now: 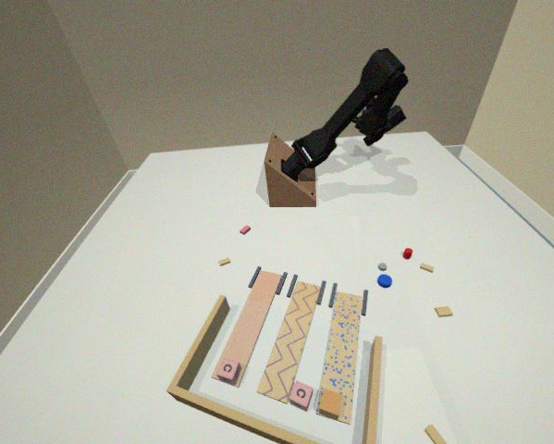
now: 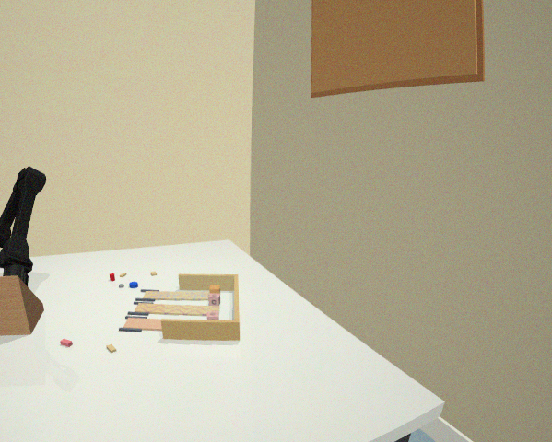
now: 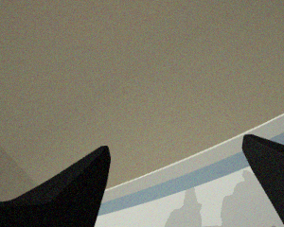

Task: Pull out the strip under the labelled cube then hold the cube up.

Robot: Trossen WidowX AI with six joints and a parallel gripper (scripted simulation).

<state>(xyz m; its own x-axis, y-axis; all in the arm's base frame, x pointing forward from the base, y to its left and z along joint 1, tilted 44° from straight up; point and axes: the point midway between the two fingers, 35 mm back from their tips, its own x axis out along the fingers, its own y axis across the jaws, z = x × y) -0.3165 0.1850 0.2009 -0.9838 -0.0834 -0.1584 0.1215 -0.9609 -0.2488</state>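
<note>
Now: the red peg 620 mm ahead of my gripper tip, 20 mm to the left of it and 130 mm below it. Also, from my gripper tip: grey disc: 660 mm ahead, 50 mm to the right, 140 mm below; peach strip: 780 mm ahead, 360 mm to the right, 140 mm below; blue disc: 700 mm ahead, 60 mm to the right, 140 mm below.
</note>
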